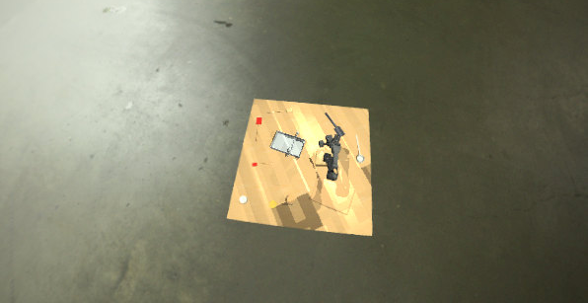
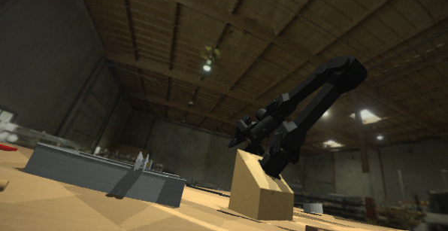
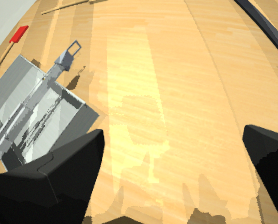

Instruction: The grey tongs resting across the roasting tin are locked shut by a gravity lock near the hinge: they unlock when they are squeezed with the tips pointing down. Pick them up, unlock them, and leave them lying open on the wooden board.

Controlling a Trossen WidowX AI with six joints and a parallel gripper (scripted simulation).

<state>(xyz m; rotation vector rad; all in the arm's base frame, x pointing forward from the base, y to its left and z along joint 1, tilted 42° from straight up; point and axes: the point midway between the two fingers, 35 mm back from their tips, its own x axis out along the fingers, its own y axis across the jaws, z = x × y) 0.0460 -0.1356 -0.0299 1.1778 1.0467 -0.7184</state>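
My gripper tip is now 340 mm short of the grey roasting tin, 50 mm to the right of it and 150 mm above it. From my gripper tip the other things lie so: dark spatula (110 mm behind, 260 mm to the right, 170 mm below).
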